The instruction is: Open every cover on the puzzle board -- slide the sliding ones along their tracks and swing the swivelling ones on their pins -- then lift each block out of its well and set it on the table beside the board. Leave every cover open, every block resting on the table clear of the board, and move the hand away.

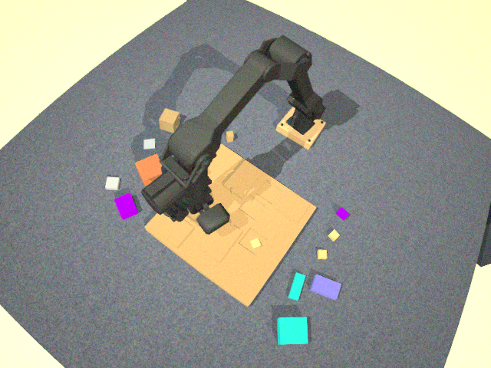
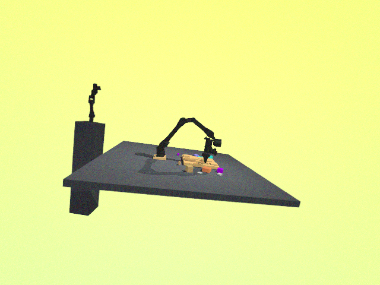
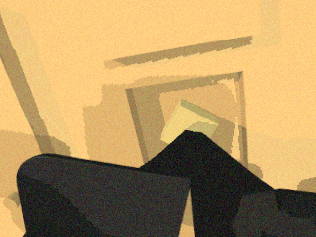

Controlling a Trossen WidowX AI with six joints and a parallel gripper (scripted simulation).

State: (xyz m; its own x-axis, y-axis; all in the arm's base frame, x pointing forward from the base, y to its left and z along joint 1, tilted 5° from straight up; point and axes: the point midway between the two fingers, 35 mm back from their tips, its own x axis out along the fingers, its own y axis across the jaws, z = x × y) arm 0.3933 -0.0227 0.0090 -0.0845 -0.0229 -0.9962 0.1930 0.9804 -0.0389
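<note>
Now: gripper tip 16 cm to the left of the orange block and 1 cm above it. Also, from my gripper tip: cyan bar (3 cm behind, 30 cm to the left, 2 cm below); then tan cube (13 cm behind, 24 cm to the right); then purple block (11 cm ahead, 12 cm to the right, 1 cm below).
</note>
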